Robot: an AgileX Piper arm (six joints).
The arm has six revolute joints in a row. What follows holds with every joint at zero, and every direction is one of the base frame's.
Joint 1 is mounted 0.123 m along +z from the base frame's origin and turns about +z.
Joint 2 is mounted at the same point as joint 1 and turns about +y.
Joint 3 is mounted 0.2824 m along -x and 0.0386 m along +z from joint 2 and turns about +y.
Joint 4 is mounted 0.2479 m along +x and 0.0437 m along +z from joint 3 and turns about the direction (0.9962, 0, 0.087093).
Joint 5 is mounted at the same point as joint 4 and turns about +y.
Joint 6 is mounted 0.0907 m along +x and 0.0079 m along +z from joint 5 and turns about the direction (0.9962, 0, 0.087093).
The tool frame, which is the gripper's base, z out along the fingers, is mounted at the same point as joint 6; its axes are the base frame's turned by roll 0, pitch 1.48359 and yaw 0 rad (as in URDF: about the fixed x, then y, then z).
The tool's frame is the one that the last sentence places.
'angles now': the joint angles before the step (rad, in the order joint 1, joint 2, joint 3, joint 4, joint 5, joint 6). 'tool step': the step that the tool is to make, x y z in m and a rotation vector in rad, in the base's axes. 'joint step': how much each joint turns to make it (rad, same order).
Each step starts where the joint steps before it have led.
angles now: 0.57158, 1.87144, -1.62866, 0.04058, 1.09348, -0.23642
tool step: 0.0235, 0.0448, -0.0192, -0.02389, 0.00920, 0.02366
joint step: 0.06129, 0.18824, -0.22217, -0.02882, 0.05401, 0.04519
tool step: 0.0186, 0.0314, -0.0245, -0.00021, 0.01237, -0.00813
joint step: 0.03072, 0.15914, -0.17940, -0.00490, 0.02990, 0.04149
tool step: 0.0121, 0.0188, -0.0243, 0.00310, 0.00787, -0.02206
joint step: 0.01538, 0.11330, -0.11272, -0.00400, 0.00347, 0.03951
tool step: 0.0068, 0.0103, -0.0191, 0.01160, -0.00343, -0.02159
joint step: 0.00765, 0.06459, -0.04625, -0.00205, -0.02837, 0.03073
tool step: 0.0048, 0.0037, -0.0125, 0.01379, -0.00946, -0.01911
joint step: -0.00013, 0.03082, -0.00832, -0.00140, -0.03856, 0.02010
